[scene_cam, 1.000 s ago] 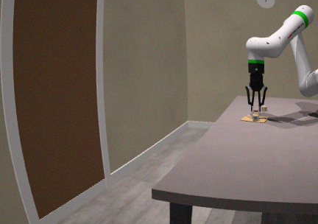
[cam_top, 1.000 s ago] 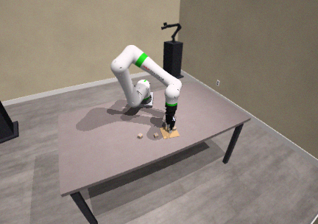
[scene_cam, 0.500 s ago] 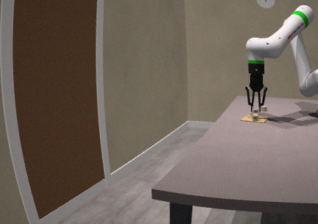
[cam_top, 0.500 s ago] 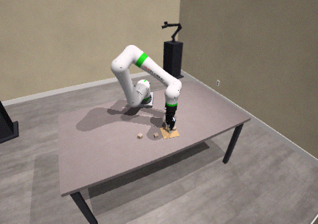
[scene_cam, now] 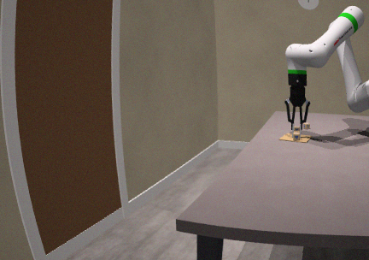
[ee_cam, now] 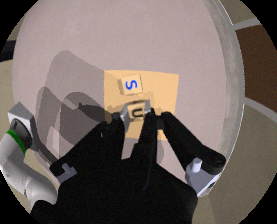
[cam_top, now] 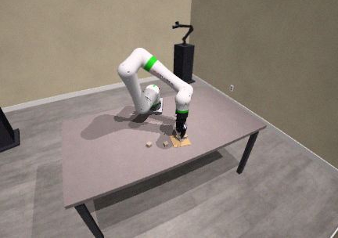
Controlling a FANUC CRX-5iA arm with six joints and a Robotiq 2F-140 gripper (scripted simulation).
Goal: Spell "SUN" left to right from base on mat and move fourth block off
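Now: hand 2 cm above the tan letter block. Also, from my hand: tan mat 4 cm below.
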